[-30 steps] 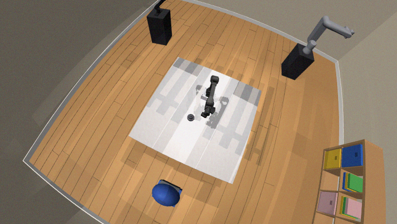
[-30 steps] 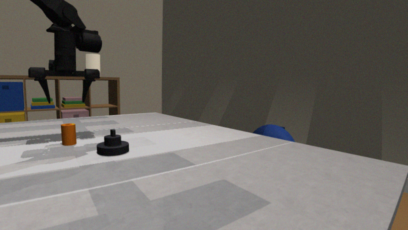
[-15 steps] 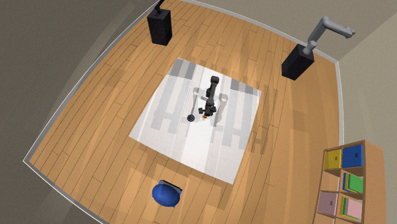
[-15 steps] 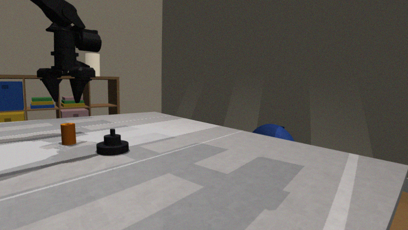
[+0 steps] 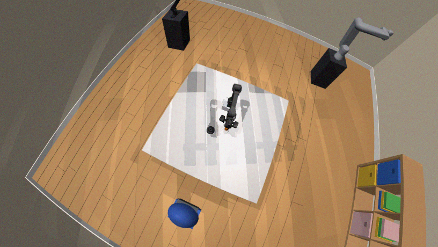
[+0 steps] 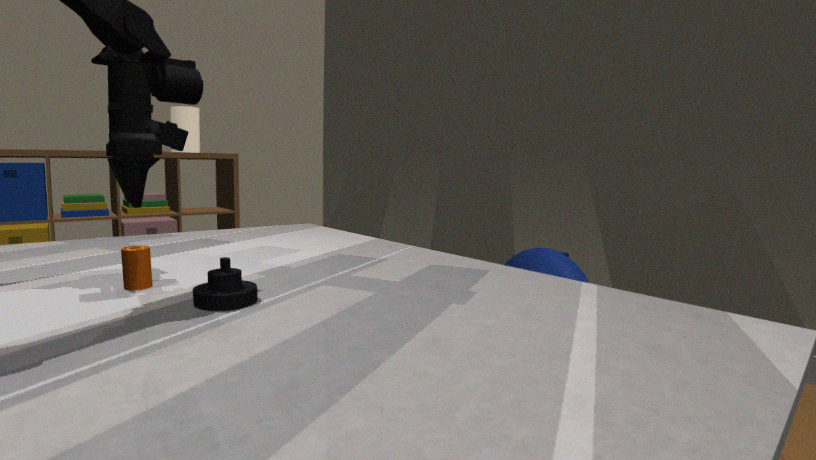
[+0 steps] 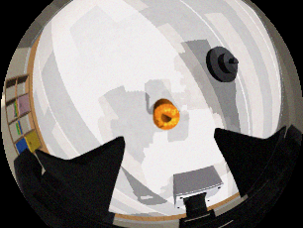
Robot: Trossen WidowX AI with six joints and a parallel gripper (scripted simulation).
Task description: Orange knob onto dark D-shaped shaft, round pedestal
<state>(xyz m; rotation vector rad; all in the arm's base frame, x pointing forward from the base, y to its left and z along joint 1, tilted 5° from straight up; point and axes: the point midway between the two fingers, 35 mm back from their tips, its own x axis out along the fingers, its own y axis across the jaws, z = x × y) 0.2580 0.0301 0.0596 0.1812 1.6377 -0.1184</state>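
My gripper tip is now 9 cm above the orange knob. Round my gripper tip: dark pedestal 7 cm ahead, 16 cm to the right, 9 cm below.
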